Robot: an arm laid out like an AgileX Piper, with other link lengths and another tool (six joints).
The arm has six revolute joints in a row. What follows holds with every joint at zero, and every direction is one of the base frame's. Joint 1 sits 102.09 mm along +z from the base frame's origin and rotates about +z. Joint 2 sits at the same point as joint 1 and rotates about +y. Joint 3 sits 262.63 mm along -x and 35.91 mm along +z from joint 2 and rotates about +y. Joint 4 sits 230.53 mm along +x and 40.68 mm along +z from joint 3 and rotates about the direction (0.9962, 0, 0.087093). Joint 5 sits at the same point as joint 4 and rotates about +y. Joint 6 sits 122.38 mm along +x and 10.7 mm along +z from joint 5 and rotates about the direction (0.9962, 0, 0.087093). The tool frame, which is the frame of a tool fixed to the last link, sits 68.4 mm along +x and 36 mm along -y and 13.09 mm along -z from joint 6; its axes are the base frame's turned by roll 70.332, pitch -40.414 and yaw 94.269 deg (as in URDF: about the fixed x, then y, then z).
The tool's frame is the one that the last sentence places.
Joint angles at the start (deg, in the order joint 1, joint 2, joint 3, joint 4, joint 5, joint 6):
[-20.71 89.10 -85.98 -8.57 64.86 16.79]
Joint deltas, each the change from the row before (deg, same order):
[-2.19 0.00 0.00 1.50 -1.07 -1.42]
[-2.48 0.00 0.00 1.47 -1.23 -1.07]
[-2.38 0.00 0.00 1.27 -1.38 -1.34]
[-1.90 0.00 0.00 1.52 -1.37 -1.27]
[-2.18 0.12 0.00 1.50 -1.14 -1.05]
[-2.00 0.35 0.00 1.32 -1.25 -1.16]
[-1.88 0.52 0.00 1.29 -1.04 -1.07]
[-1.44 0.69 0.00 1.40 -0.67 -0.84]
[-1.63 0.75 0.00 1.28 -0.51 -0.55]
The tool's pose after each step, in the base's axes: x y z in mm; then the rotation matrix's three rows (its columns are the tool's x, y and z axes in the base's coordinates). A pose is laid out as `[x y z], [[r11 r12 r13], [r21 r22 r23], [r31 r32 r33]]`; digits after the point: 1 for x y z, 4 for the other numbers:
[282.7 -175.8 217.8], [[0.9093 0.0513 0.4129], [0.2677 -0.8319 -0.4860], [0.3186 0.5525 -0.7702]]
[280.6 -185.9 218.2], [[0.9073 0.0180 0.4201], [0.2437 -0.8367 -0.4905], [0.3427 0.5474 -0.7635]]
[278.6 -196.7 219.3], [[0.9030 -0.0110 0.4295], [0.2271 -0.8364 -0.4988], [0.3647 0.5480 -0.7528]]
[278.2 -204.5 220.4], [[0.8954 -0.0357 0.4438], [0.2156 -0.8373 -0.5024], [0.3896 0.5455 -0.7421]]
[276.0 -213.6 220.7], [[0.8905 -0.0659 0.4502], [0.1947 -0.8391 -0.5080], [0.4113 0.5400 -0.7343]]
[274.5 -223.0 219.9], [[0.8855 -0.0908 0.4557], [0.1788 -0.8386 -0.5146], [0.4288 0.5372 -0.7263]]
[272.9 -231.9 217.9], [[0.8821 -0.1129 0.4573], [0.1617 -0.8393 -0.5191], [0.4424 0.5319 -0.7221]]
[272.3 -237.9 214.2], [[0.8798 -0.1291 0.4574], [0.1442 -0.8445 -0.5158], [0.4528 0.5198 -0.7244]]
[270.1 -244.8 209.9], [[0.8792 -0.1508 0.4519], [0.1185 -0.8495 -0.5141], [0.4615 0.5055 -0.7290]]

